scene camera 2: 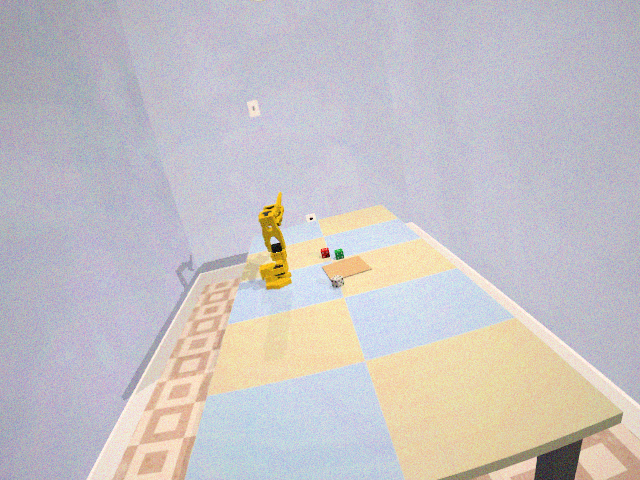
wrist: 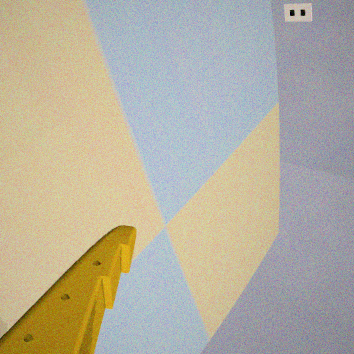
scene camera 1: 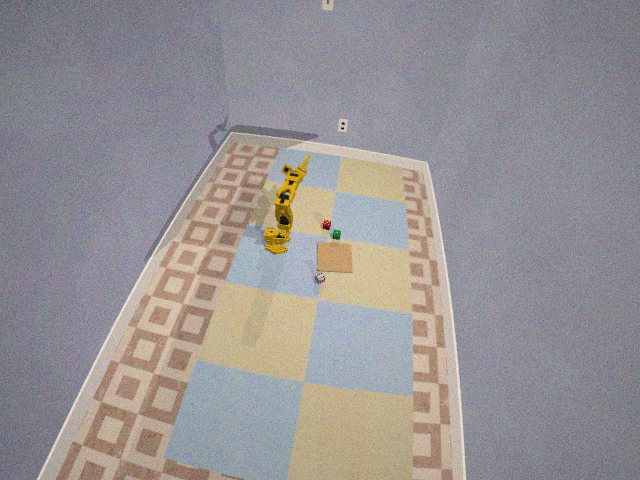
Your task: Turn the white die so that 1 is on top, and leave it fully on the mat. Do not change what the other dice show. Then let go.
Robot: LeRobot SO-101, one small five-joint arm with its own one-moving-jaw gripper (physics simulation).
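Frame: origin at the arm's base, x ahead, y left, z up, level; centimetres.
Seen in the pictures: hand, tool point: (scene camera 2: 280, 223) (wrist: 132, 244); arm's base, link origin: (scene camera 2: 284, 280) (scene camera 1: 282, 244).
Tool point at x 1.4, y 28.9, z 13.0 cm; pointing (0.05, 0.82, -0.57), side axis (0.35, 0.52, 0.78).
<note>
Pixels of each thing's top centre, then the offset from my tool point to it. Level surfaces: height alone.
- white die, top centre: (scene camera 2: 336, 277) (scene camera 1: 320, 275) dx +16.1, dy -42.7, dz -10.0 cm
- orange-brown mat, top centre: (scene camera 2: 345, 267) (scene camera 1: 334, 256) dx +20.4, dy -31.0, dz -12.6 cm
- red die, top centre: (scene camera 2: 324, 249) (scene camera 1: 327, 222) dx +15.0, dy -15.3, dz -10.0 cm
- green die, top centre: (scene camera 2: 338, 250) (scene camera 1: 337, 232) dx +19.9, dy -20.0, dz -10.0 cm
- checkered table top, surface height: dz -13.0 cm
The white die (scene camera 1: 320, 277) (scene camera 2: 337, 281) lies on the table just off the near-left corner of the orange-brown mat (scene camera 1: 336, 257) (scene camera 2: 348, 267); whether they touch is unclear, and its pips are too small to read surely. The red die (scene camera 1: 326, 224) (scene camera 2: 325, 253) and the green die (scene camera 1: 336, 234) (scene camera 2: 339, 254) stand beyond the mat's far side, apart from each other. My gripper (scene camera 1: 296, 162) (scene camera 2: 270, 203) is fully open and empty, raised high and well away from all the dice. In the wrist view one notched jaw (wrist: 75, 300) shows; the dice and mat do not show there.
The yellow arm (scene camera 1: 283, 206) (scene camera 2: 276, 248) rises from its base to the left of the mat. The checkered table top (scene camera 1: 361, 346) (scene camera 2: 289, 423) is blue and tan. Walls with white socket plates stand behind it. A patterned floor shows beside the table.
</note>
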